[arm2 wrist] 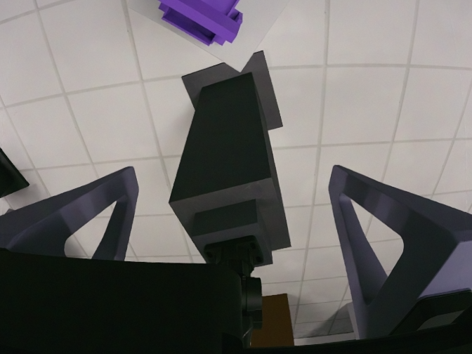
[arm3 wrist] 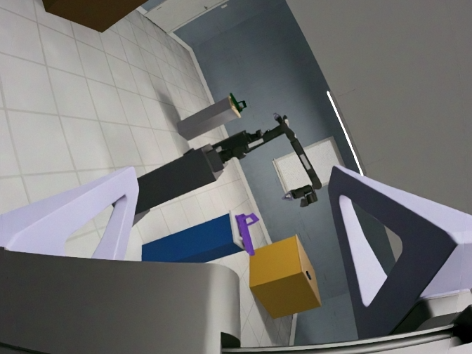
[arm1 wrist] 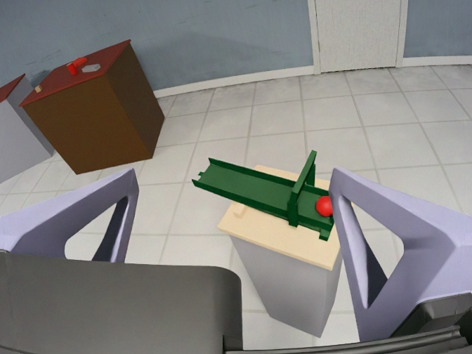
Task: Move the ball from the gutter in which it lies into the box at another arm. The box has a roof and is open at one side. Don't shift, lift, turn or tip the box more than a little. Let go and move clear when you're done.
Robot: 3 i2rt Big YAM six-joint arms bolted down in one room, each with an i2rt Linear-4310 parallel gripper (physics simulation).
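Note:
The red ball [arm1 wrist: 324, 205] lies in the green gutter [arm1 wrist: 245, 190], at its right end, past an upright green arch, in the arm1 wrist view. The gutter rests on a cream-topped stand [arm1 wrist: 275, 245] and overhangs it to the left. The arm1 gripper [arm1 wrist: 232, 172] is open and empty; its right fingertip overlaps the ball's edge in view. The arm2 gripper [arm2 wrist: 233, 170] and arm3 gripper [arm3 wrist: 233, 170] are open and empty. A purple piece [arm2 wrist: 200, 16] [arm3 wrist: 244, 232] shows in the arm2 and arm3 wrist views. I cannot make out the roofed box for certain.
A brown cabinet [arm1 wrist: 90, 130] with a dark red top bears small red items. A dark arm pedestal [arm2 wrist: 225, 140] stands in the arm2 wrist view. The arm3 wrist view shows a blue stand [arm3 wrist: 192, 242], a yellow block [arm3 wrist: 277, 275] and another robot arm [arm3 wrist: 302, 160].

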